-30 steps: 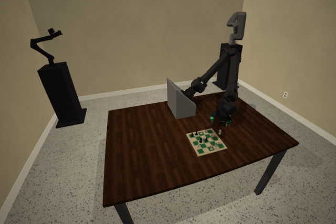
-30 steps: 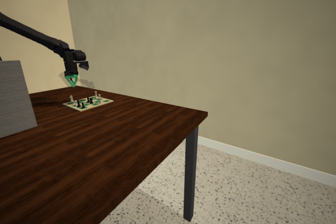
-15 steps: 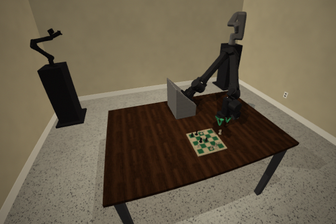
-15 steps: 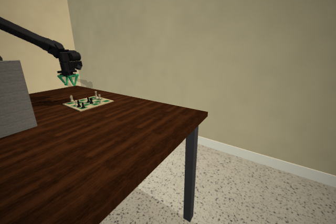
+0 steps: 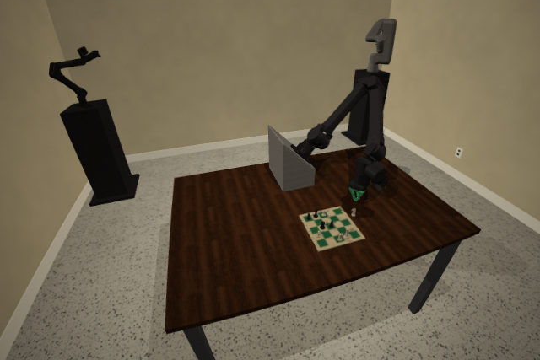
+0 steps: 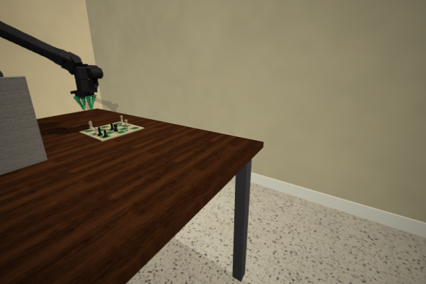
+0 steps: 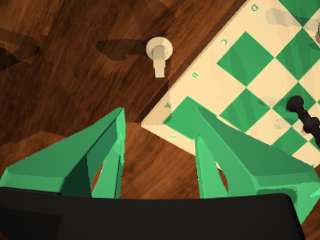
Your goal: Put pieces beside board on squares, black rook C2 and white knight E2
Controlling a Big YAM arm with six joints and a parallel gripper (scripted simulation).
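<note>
My gripper is now 9 cm above the white knight. The rest, counted from my hand: black rook (18 cm to the right, 9 cm below, 2 cm ahead); green-and-cream chessboard (14 cm to the right, 10 cm below, 3 cm ahead).
</note>
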